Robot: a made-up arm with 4 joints.
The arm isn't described. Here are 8 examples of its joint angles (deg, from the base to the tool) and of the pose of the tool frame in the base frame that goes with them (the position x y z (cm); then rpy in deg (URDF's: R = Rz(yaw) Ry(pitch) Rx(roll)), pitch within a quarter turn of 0, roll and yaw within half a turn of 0).
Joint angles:
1: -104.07 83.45 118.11 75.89
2: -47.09 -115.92 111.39 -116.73
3: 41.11 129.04 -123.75 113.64
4: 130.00 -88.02 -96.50 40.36
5: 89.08 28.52 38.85 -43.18
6: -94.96 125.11 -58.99 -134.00
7: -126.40 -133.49 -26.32 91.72
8: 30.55 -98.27 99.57 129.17
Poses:
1: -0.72 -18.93 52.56 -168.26 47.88 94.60
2: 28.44 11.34 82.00 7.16 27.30 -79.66
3: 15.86 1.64 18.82 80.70 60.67 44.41
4: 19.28 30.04 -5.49 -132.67 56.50 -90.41
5: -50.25 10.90 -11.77 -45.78 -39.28 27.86
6: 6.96 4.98 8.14 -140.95 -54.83 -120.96
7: 35.72 -46.71 10.74 -39.31 -47.97 157.12
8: -2.26 52.55 14.84 131.52 -40.01 -88.21
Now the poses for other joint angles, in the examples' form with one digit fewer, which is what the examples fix.
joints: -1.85 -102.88 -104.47 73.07
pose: 15.3 -3.9 50.2 30.3 -15.9 86.7
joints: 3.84 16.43 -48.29 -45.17
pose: -30.6 -0.5 44.5 30.2 -7.9 49.9
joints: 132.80 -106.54 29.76 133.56
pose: 7.1 12.9 -42.0 168.1 -68.4 -132.1
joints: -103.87 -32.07 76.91 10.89
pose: -0.3 -49.5 54.7 109.7 66.5 61.3
